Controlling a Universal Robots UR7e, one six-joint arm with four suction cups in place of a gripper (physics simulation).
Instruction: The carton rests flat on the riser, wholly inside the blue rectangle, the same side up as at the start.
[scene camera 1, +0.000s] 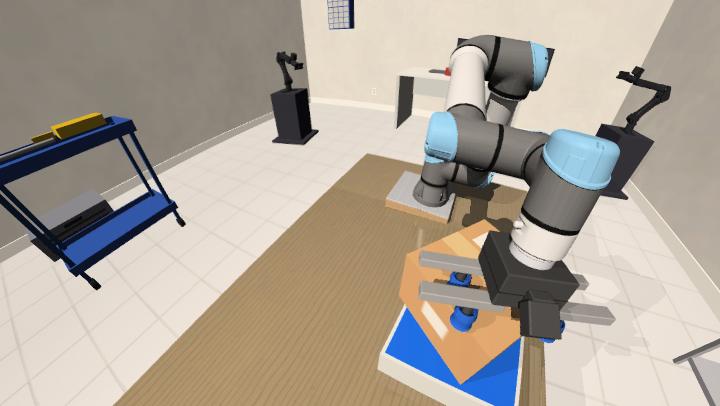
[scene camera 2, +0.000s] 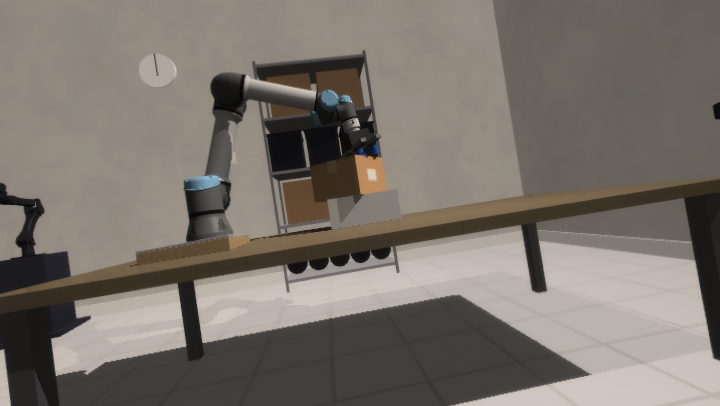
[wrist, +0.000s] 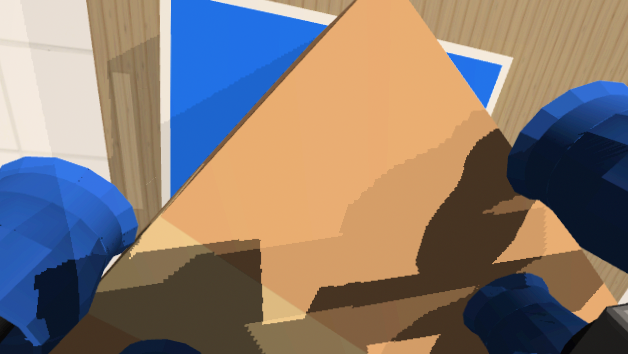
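The brown carton (scene camera 1: 491, 348) (scene camera 2: 335, 179) (wrist: 300, 150) sits turned askew on the white riser (scene camera 1: 403, 372) (scene camera 2: 383, 209) (wrist: 166, 100). In scene camera 2 it overhangs the riser on the arm's side. Part of the blue rectangle (scene camera 1: 409, 342) (wrist: 225, 50) shows beside the carton, whose far part reaches past it. My suction gripper (scene camera 1: 504, 312) (scene camera 2: 367, 150) (wrist: 320, 250) is low over the carton, its blue cups appearing to meet the top, with suction on. The contact under the cups is hidden, and the far cup sits near the carton's edge.
The riser stands near the edge of the wooden table (scene camera 1: 282, 302) (scene camera 2: 453, 216). The arm's base plate (scene camera 1: 403, 194) (scene camera 2: 186, 249) is behind the carton. A blue cart (scene camera 1: 126, 226) stands left on the floor. A shelf rack (scene camera 2: 312, 64) stands behind the arm.
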